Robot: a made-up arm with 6 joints.
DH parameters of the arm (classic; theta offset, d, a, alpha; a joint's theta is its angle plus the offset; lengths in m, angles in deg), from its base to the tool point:
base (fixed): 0 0.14 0 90
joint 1: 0 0.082 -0.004 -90
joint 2: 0 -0.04 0.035 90
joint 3: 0 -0.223 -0.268 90
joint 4: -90 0.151 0.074 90
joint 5: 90 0.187 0.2 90
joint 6: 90 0.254 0.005 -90
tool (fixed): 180 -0.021 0 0
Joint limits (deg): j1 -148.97..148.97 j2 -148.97..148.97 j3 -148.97..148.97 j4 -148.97..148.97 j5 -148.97..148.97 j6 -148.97..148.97
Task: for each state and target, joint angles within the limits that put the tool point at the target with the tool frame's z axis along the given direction. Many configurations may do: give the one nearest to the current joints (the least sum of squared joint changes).
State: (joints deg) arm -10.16 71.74 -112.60 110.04 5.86 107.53
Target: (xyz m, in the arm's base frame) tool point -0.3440 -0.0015 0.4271 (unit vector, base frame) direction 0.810 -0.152 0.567
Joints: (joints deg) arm 13.16 27.97 -148.97 148.36 36.63 85.29
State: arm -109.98 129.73 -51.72 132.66 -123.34 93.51
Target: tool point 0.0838 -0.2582 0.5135 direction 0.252 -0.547 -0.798
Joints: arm -77.62 113.82 -24.19 134.14 -144.91 70.39
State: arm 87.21 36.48 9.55 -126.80 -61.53 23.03
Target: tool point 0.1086 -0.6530 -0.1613 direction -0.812 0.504 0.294
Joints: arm 62.69 65.98 -5.18 -99.62 -23.25 14.26
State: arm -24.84 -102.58 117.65 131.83 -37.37 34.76
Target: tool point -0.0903 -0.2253 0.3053 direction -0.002 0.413 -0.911
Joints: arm -39.02 -134.93 89.09 148.97 -34.35 33.95
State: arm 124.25 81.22 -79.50 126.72 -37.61 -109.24
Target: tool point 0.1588 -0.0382 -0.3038 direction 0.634 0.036 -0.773
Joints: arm 100.10 92.41 -47.28 78.46 -64.15 -129.62
